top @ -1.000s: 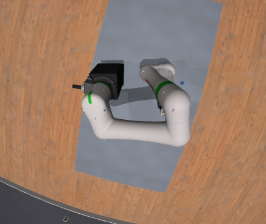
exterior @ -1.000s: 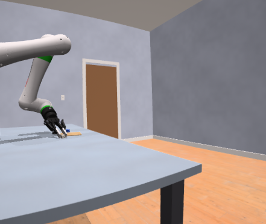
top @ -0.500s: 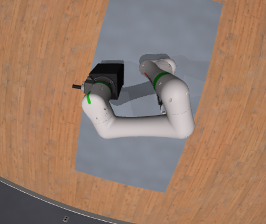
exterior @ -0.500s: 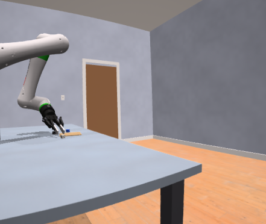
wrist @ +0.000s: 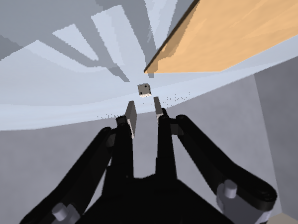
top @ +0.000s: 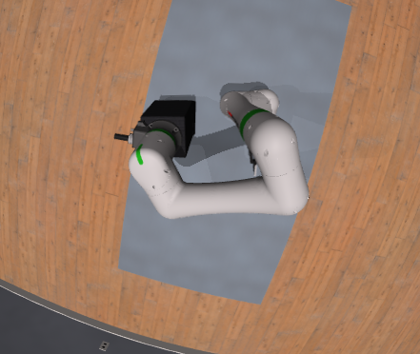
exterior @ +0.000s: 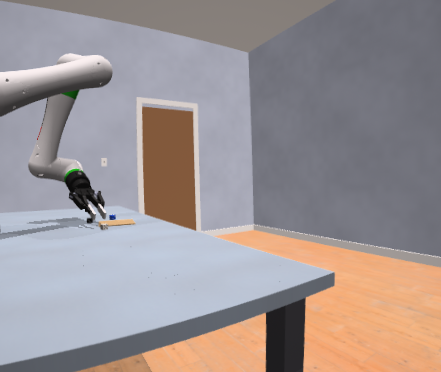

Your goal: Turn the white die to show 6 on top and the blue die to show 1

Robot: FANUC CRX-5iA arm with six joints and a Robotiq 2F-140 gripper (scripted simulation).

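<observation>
Right now the white die is 6 cm to the right of my hand, 5 cm below it and 1 cm ahead of it. Round my hand: blue die (20 cm to the left, 10 cm ahead, 5 cm below); then black die (15 cm to the left, 5 cm below); then tan mat (9 cm ahead, 7 cm to the left, 6 cm below).
</observation>
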